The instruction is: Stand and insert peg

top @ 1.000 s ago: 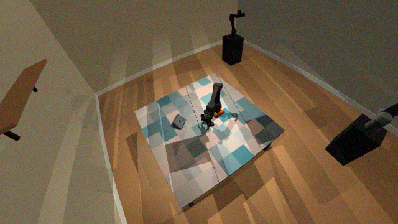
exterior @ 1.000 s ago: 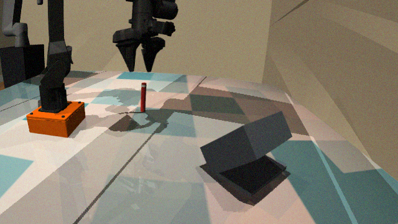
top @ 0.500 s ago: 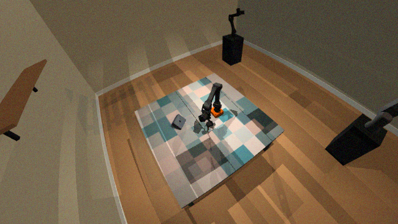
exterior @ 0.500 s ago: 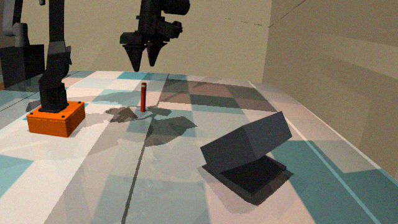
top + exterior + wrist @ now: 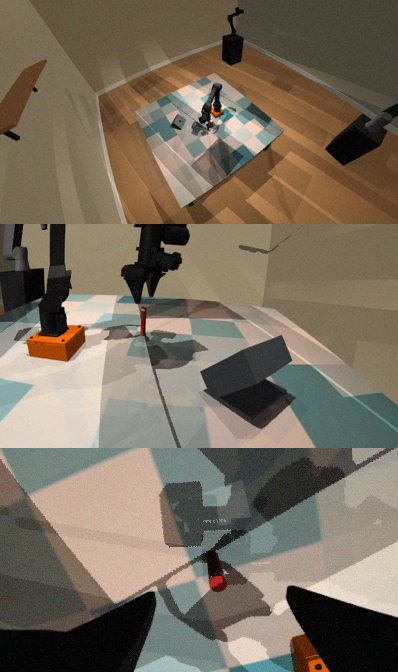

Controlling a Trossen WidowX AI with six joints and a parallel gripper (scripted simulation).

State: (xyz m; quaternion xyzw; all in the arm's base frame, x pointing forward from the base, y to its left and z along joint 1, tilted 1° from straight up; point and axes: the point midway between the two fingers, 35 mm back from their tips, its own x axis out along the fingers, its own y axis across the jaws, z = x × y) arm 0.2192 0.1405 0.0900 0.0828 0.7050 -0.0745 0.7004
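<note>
My gripper tip is 4 cm above the red peg. The rest, counted from my gripper tip: flat dark plate 25 cm to the right, 24 cm ahead, 10 cm below; then grey sloped panel 23 cm to the right, 23 cm ahead, 5 cm below.
</note>
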